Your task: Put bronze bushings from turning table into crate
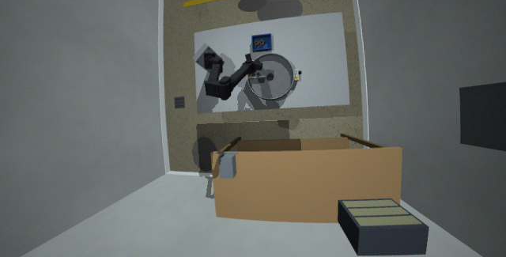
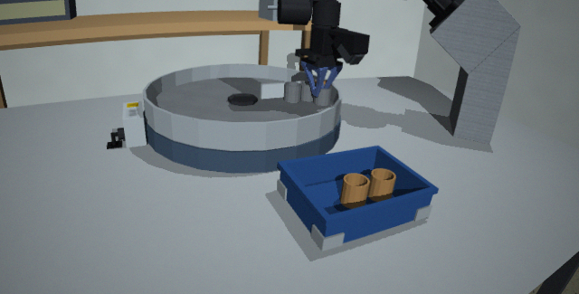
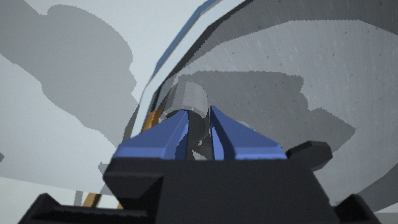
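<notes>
Now: hand 14 cm short of the turning table, 9 cm to the left of it and 3 cm above it. From my hand the other things lie so: crate (26 cm to the left, 14 cm ahead, 6 cm below).
</notes>
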